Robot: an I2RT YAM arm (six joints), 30 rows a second.
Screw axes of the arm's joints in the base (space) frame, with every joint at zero. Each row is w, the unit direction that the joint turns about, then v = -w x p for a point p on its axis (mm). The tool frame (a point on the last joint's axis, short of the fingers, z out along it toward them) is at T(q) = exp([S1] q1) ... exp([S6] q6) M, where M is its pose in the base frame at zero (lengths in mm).
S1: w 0 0 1 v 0 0 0
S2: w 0 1 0 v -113.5 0 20
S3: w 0 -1 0 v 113.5 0 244
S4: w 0 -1 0 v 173.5 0 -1
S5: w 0 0 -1 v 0 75 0
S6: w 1 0 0 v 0 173.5 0
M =
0 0 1 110.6
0 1 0 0
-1 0 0 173.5
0 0 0 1
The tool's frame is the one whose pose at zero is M.
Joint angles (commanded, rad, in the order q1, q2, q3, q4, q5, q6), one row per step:
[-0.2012 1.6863 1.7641 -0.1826 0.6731 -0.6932]
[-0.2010 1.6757 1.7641 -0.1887 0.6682 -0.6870]
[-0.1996 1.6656 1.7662 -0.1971 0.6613 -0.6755]
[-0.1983 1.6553 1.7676 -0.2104 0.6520 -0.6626]
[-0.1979 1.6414 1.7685 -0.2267 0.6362 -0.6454]
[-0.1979 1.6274 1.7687 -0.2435 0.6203 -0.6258]
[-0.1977 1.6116 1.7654 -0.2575 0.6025 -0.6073]
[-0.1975 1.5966 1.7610 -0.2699 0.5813 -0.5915]
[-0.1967 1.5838 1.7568 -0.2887 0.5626 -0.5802]
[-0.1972 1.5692 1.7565 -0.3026 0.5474 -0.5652]
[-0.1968 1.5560 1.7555 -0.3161 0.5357 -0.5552]
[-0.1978 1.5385 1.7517 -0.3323 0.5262 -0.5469]
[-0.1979 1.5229 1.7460 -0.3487 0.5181 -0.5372]
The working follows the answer.
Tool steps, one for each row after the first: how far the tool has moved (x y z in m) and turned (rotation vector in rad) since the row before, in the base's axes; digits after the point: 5 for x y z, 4 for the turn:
[-0.00336 0.00090 0.00329 0.0036 -0.0093 0.0046]
[-0.00323 0.00140 0.00354 0.0073 -0.0126 0.0074]
[-0.00328 0.00144 0.00284 0.0096 -0.0083 0.0096]
[-0.00443 0.00150 0.00359 0.0132 -0.0117 0.0148]
[-0.00451 0.00137 0.00327 0.0153 -0.0122 0.0142]
[-0.00479 0.00157 0.00293 0.0148 -0.0123 0.0163]
[-0.00437 0.00159 0.00237 0.0136 -0.0099 0.0199]
[-0.00374 0.00161 0.00096 0.0121 0.0018 0.0183]
[-0.00489 0.00126 0.00332 0.0125 -0.0110 0.0131]
[-0.00439 0.00138 0.00260 0.0089 -0.0057 0.0110]
[-0.00588 0.00112 0.00273 0.0077 -0.0033 0.0076]
[-0.00502 0.00123 0.00138 0.0095 -0.0002 0.0069]

Tool pose at each row, in the base's axes (x y z in m, rotation vector in rad; rounded; the steps above come from the unrounded poses):
[0.37897 -0.09994 0.44395 0.1069 1.8045 -1.2152]
[0.37561 -0.09904 0.44724 0.1102 1.7980 -1.2064]
[0.37238 -0.09764 0.45078 0.1150 1.7906 -1.1916]
[0.36910 -0.09620 0.45362 0.1167 1.7879 -1.1742]
[0.36467 -0.09470 0.45721 0.1177 1.7837 -1.1492]
[0.36016 -0.09333 0.46048 0.1206 1.7802 -1.1227]
[0.35536 -0.09176 0.46341 0.1214 1.7759 -1.0952]
[0.35099 -0.09017 0.46577 0.1170 1.7724 -1.0668]
[0.34725 -0.08856 0.46674 0.1070 1.7785 -1.0434]
[0.34236 -0.08730 0.47006 0.1085 1.7738 -1.0207]
[0.33797 -0.08591 0.47266 0.1070 1.7721 -1.0037]
[0.33209 -0.08479 0.47539 0.1066 1.7723 -0.9908]
[0.32707 -0.08357 0.47677 0.1065 1.7762 -0.9775]

